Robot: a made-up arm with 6 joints.
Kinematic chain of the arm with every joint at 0, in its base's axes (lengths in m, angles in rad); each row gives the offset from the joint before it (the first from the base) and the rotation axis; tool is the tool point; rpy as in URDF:
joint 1: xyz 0 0 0.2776 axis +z
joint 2: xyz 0 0 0 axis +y
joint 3: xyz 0.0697 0 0.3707 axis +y
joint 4: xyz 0.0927 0 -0.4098 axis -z
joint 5: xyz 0 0 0 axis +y
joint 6: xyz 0.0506 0 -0.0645 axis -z
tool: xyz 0 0 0 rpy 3.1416 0 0
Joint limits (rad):
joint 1: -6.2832..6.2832
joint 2: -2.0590..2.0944
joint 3: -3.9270..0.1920
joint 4: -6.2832..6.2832
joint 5: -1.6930..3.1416
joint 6: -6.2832..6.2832
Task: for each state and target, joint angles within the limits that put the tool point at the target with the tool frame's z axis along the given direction. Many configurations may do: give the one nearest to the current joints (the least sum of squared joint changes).
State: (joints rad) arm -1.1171 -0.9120 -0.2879 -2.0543 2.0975 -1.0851
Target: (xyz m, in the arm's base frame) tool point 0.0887 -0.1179 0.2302 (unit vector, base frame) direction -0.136 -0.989 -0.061
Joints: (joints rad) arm -0.6001 -0.5744 0.1900 -1.9833 1.3450 -1.0851
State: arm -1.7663 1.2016 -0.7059 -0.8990 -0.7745 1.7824
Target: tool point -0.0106 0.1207 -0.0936 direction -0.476 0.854 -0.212
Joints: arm -1.0417 1.8748 -0.5162 -1.5031 -0.0202 1.7825
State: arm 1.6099 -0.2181 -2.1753 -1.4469 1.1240 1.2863
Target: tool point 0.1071 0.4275 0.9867 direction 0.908 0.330 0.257
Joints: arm 1.3835 0.0250 -2.1667 -1.5102 0.9835 1.2863
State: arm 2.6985 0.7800 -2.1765 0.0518 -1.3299 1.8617
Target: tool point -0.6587 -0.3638 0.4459 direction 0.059 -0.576 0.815
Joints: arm 3.5972 1.1709 -2.5779 -0.5758 -1.5058 1.8617
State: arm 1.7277 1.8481 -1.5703 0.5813 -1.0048 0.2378
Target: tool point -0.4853 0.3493 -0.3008 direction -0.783 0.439 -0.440
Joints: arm 2.4935 2.0926 -2.4559 -0.1798 -0.7562 0.2378
